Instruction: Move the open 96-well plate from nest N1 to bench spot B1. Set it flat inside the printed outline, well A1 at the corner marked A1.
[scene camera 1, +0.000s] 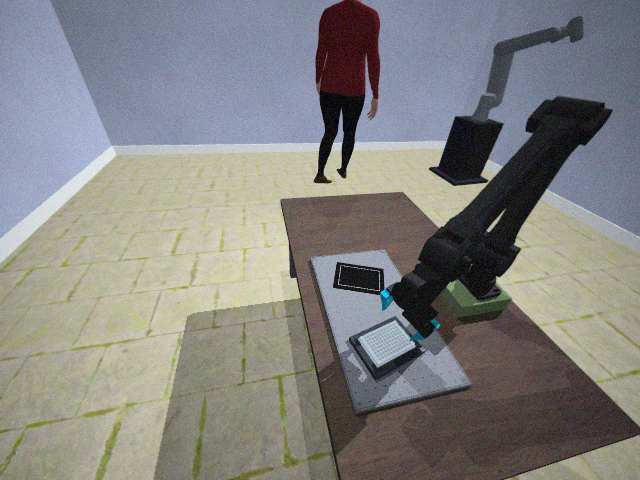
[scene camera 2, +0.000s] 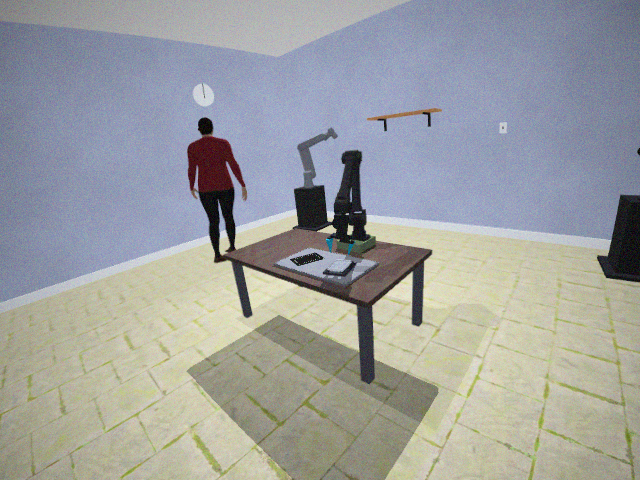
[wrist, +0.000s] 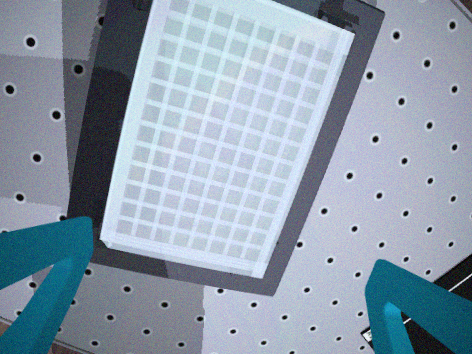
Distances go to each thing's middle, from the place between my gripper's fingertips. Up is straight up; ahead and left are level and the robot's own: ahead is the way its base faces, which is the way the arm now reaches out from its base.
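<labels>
So you can picture the well plate (scene camera 1: 388, 342): my hand is 5 cm above it, and it's 1 cm to the right of the plate and 2 cm short of it.
</labels>
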